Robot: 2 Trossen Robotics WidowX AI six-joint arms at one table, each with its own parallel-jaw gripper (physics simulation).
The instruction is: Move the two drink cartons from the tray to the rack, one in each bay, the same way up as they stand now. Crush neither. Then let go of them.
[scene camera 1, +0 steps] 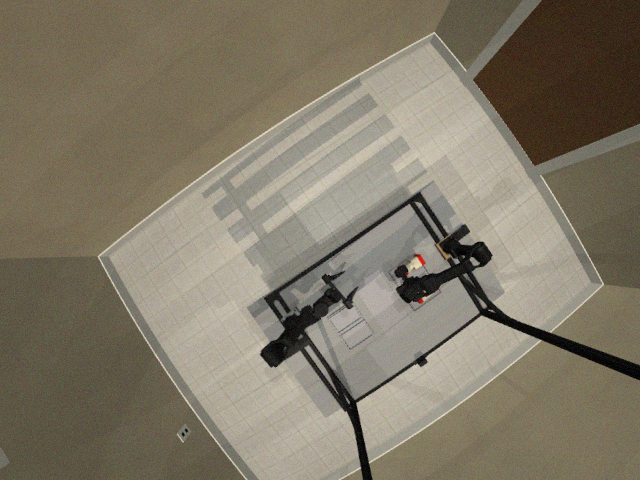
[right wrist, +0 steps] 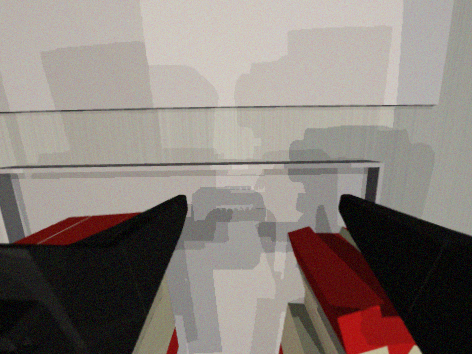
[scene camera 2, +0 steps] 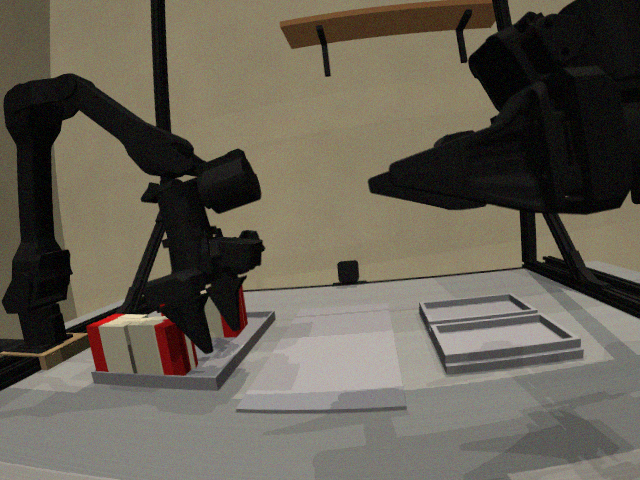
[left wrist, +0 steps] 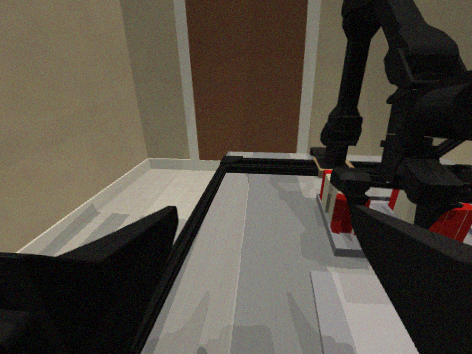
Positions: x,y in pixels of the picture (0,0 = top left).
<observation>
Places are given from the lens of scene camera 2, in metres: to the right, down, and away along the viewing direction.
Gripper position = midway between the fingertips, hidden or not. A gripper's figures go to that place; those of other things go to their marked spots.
left gripper (scene camera 2: pixel 377 181): 0.04, -0.04, 0.22
right gripper (scene camera 2: pixel 224 340): -0.12, 0.13, 0.45
</observation>
